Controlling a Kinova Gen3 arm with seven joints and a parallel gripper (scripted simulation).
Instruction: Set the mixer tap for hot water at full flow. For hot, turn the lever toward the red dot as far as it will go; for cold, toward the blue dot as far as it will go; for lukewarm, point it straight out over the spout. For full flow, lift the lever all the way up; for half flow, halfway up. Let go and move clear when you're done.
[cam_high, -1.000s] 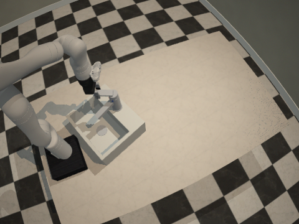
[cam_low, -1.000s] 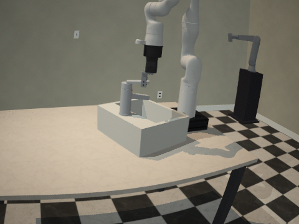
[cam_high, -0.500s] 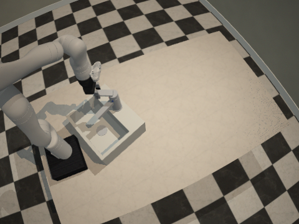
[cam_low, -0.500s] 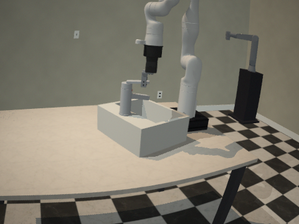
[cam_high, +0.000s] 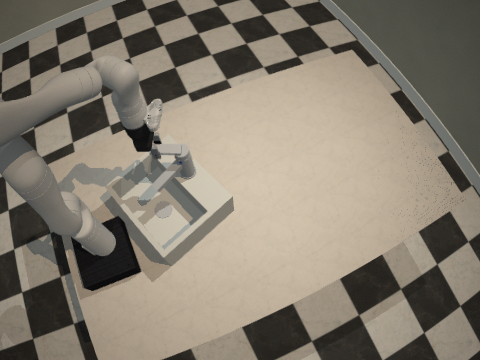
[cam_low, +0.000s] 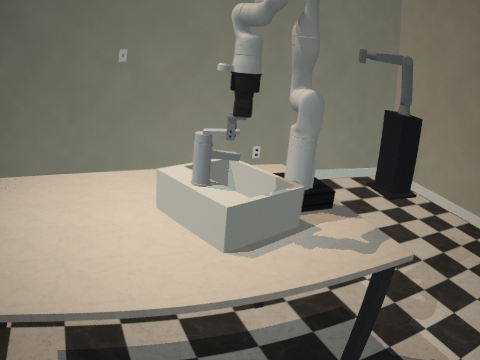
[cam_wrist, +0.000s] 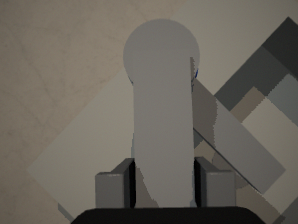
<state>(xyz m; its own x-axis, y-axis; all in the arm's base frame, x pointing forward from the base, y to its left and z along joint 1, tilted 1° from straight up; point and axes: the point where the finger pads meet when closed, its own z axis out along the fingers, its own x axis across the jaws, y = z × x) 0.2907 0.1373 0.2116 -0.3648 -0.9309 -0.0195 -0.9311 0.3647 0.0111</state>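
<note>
The lever lies 20 mm ahead of my hand and 10 mm to the right of it. Also, from my hand: white sink basin 40 mm behind, 70 mm to the right, 240 mm below.
</note>
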